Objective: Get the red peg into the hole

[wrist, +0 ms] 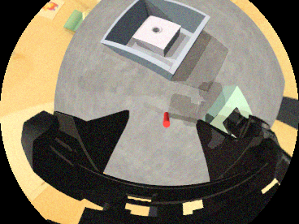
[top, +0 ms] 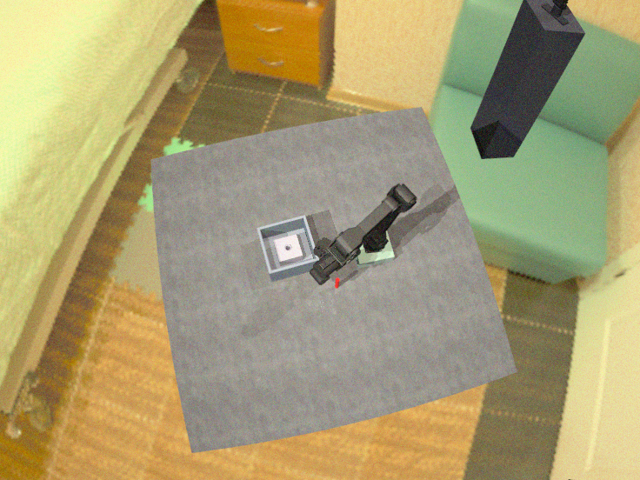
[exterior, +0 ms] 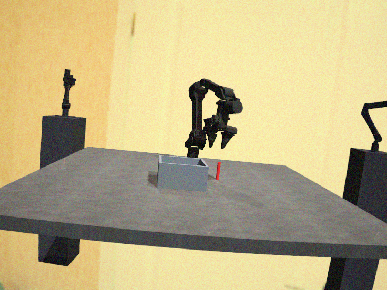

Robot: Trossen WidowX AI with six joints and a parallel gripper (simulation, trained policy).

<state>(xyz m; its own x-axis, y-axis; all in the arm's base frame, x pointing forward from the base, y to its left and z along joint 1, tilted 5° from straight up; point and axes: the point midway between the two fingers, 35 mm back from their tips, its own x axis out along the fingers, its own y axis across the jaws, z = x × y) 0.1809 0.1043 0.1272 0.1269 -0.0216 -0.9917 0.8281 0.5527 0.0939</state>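
Right now my gripper tip is 3 cm past the red peg, 2 cm to the right of it and 11 cm above it. From my gripper tip the other things lie so: grey box 14 cm ahead, 13 cm to the right, 12 cm below; then pale plate 14 cm ahead, 13 cm to the right, 10 cm below.
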